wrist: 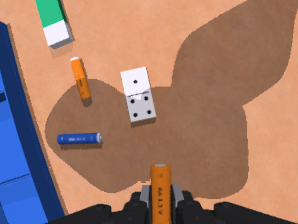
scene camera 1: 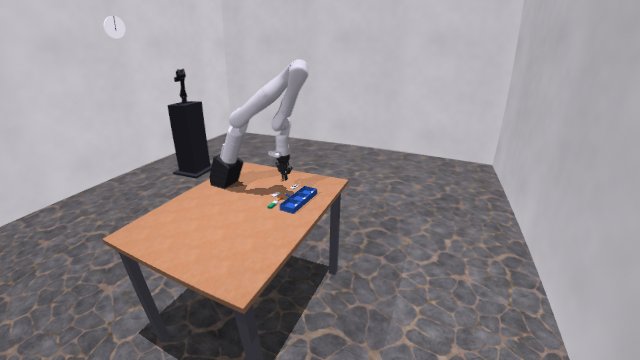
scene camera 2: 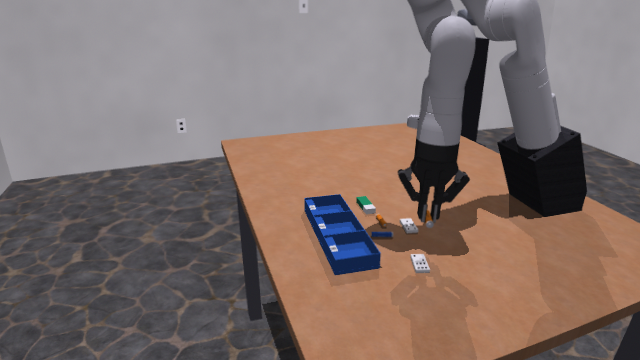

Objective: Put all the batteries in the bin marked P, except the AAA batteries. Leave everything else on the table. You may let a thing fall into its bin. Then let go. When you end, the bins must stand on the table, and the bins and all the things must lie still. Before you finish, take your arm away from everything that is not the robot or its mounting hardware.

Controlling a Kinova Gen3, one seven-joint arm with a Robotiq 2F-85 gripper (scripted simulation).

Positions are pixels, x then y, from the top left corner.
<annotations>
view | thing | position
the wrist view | my gripper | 161, 197
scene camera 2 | my gripper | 427, 220
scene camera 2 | blue three-compartment bin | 340, 234
</annotations>
